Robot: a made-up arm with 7 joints. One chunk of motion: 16 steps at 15 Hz.
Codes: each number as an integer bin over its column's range. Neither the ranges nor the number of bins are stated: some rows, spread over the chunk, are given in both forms.
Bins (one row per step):
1: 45 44 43 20 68 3
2: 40 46 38 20 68 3
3: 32 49 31 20 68 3
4: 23 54 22 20 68 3
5: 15 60 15 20 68 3
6: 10 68 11 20 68 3
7: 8 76 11 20 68 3
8: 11 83 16 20 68 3
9: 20 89 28 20 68 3
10: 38 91 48 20 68 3
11: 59 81 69 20 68 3
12: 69 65 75 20 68 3
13: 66 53 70 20 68 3
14: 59 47 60 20 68 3
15: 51 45 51 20 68 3
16: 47 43 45 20 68 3
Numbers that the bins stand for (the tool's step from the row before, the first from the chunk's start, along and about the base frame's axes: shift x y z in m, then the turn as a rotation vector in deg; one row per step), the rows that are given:
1: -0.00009 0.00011 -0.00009 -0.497 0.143 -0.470
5: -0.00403 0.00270 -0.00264 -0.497 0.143 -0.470
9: -0.00337 0.00738 -0.00145 -0.497 0.143 -0.470
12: 0.00306 0.00351 0.00282 -0.497 0.143 -0.470
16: 0.00017 -0.00005 0.00009 -0.497 0.143 -0.470
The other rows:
2: -0.00075 0.00043 -0.00055 -0.497 0.143 -0.470
3: -0.00180 0.00092 -0.00118 -0.497 0.143 -0.470
4: -0.00298 0.00173 -0.00200 -0.497 0.143 -0.470
6: -0.00469 0.00399 -0.00300 -0.497 0.143 -0.470
7: -0.00495 0.00528 -0.00300 -0.497 0.143 -0.470
8: -0.00456 0.00641 -0.00255 -0.497 0.143 -0.470
10: -0.00101 0.00771 0.00036 -0.497 0.143 -0.470
11: 0.00175 0.00609 0.00227 -0.497 0.143 -0.470
13: 0.00267 0.00157 0.00236 -0.497 0.143 -0.470
14: 0.00175 0.00060 0.00145 -0.497 0.143 -0.470
15: 0.00070 0.00027 0.00064 -0.497 0.143 -0.470

